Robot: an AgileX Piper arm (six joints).
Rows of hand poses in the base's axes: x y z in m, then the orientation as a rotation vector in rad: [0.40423 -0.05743 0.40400 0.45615 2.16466 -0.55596]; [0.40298 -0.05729 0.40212 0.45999 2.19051 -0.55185]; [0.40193 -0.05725 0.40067 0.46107 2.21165 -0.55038]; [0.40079 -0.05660 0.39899 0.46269 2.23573 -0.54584]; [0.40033 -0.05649 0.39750 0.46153 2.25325 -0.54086]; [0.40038 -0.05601 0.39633 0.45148 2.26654 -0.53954]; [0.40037 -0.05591 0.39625 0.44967 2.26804 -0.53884]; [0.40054 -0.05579 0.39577 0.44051 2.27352 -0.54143]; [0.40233 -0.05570 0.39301 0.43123 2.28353 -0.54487]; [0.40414 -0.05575 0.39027 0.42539 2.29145 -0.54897]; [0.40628 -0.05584 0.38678 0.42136 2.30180 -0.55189]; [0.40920 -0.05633 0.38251 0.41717 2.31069 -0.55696]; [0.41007 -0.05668 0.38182 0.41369 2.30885 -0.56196]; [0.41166 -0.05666 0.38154 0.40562 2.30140 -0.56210]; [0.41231 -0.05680 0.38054 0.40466 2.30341 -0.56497]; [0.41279 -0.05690 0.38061 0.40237 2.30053 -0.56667]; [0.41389 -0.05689 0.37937 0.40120 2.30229 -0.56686]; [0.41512 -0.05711 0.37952 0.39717 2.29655 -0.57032]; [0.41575 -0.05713 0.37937 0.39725 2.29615 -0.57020]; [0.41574 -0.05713 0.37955 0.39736 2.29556 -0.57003]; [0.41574 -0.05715 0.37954 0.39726 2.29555 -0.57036]
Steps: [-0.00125 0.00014 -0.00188 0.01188 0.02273 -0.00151]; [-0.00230 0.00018 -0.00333 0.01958 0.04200 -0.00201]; [-0.00344 0.00083 -0.00501 0.03031 0.06311 -0.00185]; [-0.00390 0.00094 -0.00650 0.03834 0.07812 0.00049]; [-0.00385 0.00142 -0.00767 0.03962 0.09068 0.00782]; [-0.00386 0.00152 -0.00775 0.03988 0.09198 0.00933]; [-0.00369 0.00164 -0.00823 0.03664 0.09835 0.01473]; [-0.00190 0.00173 -0.01099 0.03417 0.10923 0.01977]; [-0.00009 0.00168 -0.01373 0.03188 0.11816 0.02218]; [0.00205 0.00159 -0.01722 0.03171 0.12893 0.02366]; [0.00497 0.00110 -0.02149 0.02970 0.13896 0.02450]; [0.00584 0.00075 -0.02218 0.02475 0.13890 0.02516]; [0.00743 0.00077 -0.02246 0.01961 0.13249 0.03097]; [0.00808 0.00063 -0.02346 0.01806 0.13527 0.03053]; [0.00856 0.00053 -0.02339 0.01530 0.13322 0.03160]; [0.00966 0.00054 -0.02463 0.01531 0.13500 0.03230]; [0.01089 0.00032 -0.02448 0.00996 0.13091 0.03402]; [0.01152 0.00030 -0.02463 0.00995 0.13050 0.03402]; [0.01151 0.00030 -0.02445 0.00991 0.12989 0.03402]; [0.01151 0.00028 -0.02446 0.00966 0.12998 0.03397]
